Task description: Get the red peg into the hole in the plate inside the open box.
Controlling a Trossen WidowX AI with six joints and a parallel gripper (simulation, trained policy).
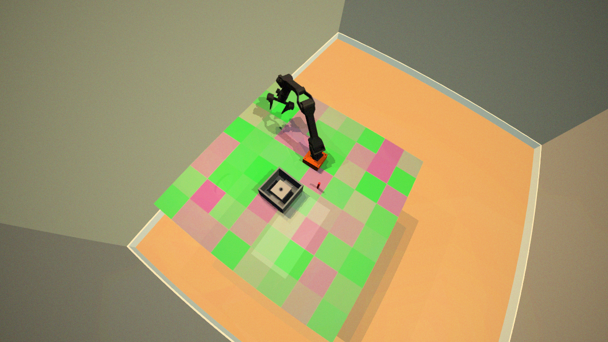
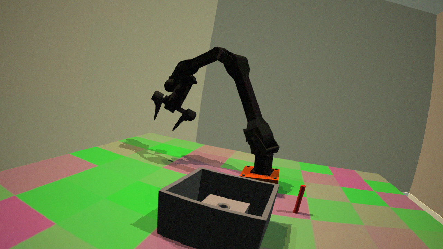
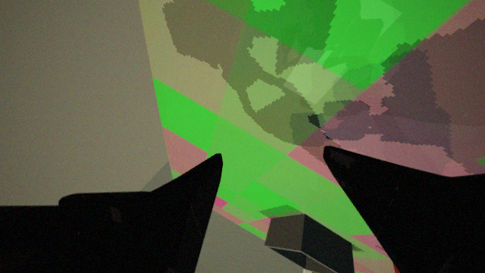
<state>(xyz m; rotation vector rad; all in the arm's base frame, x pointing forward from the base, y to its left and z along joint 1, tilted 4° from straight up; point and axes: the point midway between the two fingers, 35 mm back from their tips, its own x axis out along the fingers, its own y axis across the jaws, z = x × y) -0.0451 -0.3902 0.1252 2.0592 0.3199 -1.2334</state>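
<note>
The red peg is 170 mm ahead of my gripper tip, 540 mm to the left of it and 80 mm below it. The rest, counted from my gripper tip: dark box: 350 mm ahead, 400 mm to the left, 100 mm below.
</note>
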